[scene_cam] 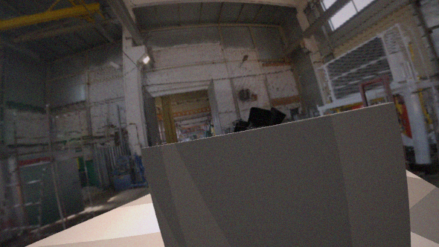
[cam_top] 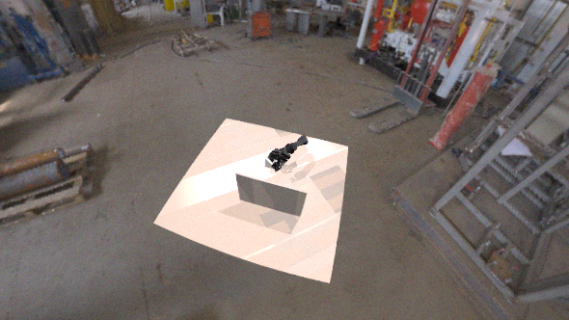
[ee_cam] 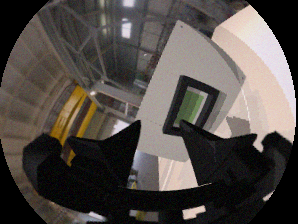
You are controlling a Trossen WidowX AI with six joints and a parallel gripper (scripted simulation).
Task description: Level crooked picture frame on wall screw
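Right now my gripper tip is 120 mm short of the picture frame, 110 mm above it and 10 mm to the left of it. Round my gripper tip: wall panel 130 mm ahead, 120 mm below.
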